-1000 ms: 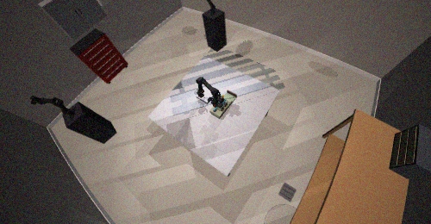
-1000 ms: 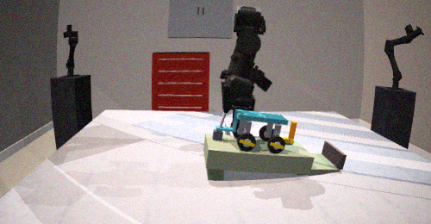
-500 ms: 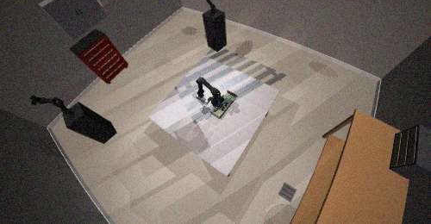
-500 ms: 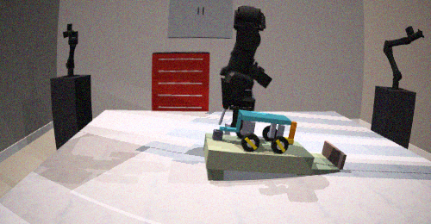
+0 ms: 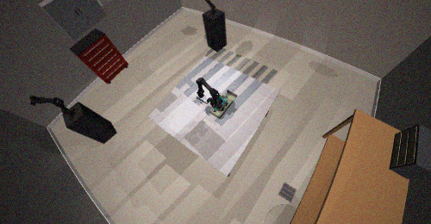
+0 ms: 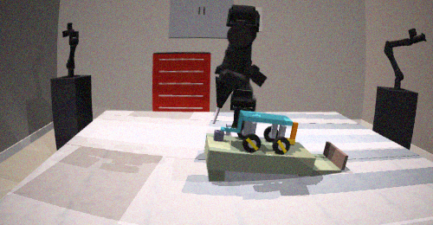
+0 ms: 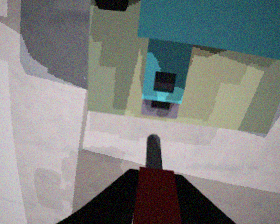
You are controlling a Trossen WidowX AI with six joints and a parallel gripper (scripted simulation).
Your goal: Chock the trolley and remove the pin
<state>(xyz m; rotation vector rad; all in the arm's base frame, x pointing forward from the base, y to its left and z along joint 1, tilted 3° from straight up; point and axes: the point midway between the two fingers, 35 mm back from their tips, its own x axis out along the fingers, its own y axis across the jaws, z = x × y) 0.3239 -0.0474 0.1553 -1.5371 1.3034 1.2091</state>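
Now: gripper tip 130 mm past the green tray, 180 mm to the right of it and 180 mm above it. Round my gripper tip: red-headed stop pin: right at my gripper tip; pale green ramp: 110 mm to the left, 130 mm below; trolley: 120 mm to the left, 60 mm below.
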